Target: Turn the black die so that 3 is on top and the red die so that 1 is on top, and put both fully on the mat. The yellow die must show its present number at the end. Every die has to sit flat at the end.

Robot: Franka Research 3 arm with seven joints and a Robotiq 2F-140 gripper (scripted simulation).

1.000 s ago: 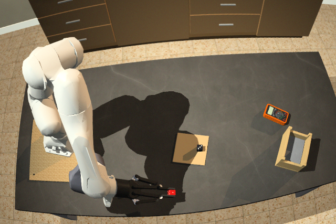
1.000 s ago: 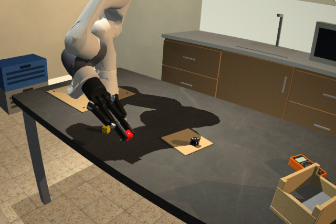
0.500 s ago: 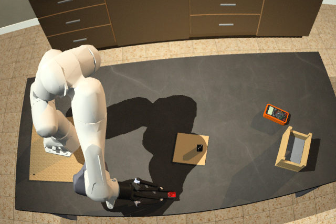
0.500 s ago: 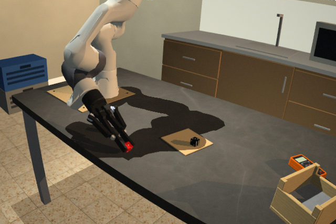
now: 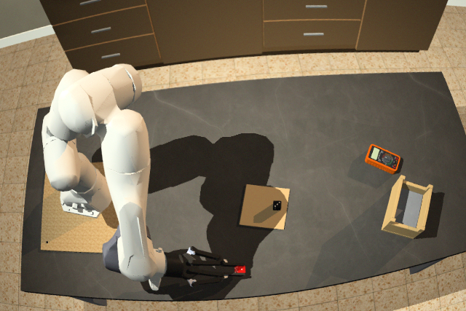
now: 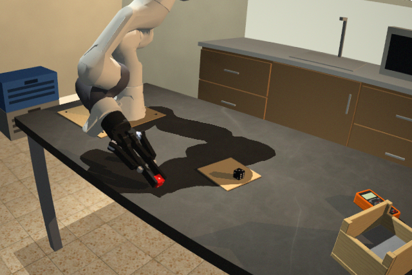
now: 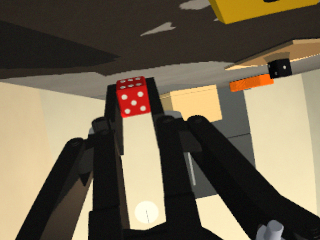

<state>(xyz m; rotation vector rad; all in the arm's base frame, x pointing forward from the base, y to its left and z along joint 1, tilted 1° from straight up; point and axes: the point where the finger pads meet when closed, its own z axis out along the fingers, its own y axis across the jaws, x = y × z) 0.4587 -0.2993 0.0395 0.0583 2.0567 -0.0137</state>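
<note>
My hand is 2 cm short of the red die and 1 cm above it. From my hand the other things lie so: black die 15 cm ahead, 20 cm to the left, 2 cm below; then yellow die 15 cm behind, 4 cm to the left, 3 cm below; then tan mat 12 cm ahead, 21 cm to the left, 4 cm below.
</note>
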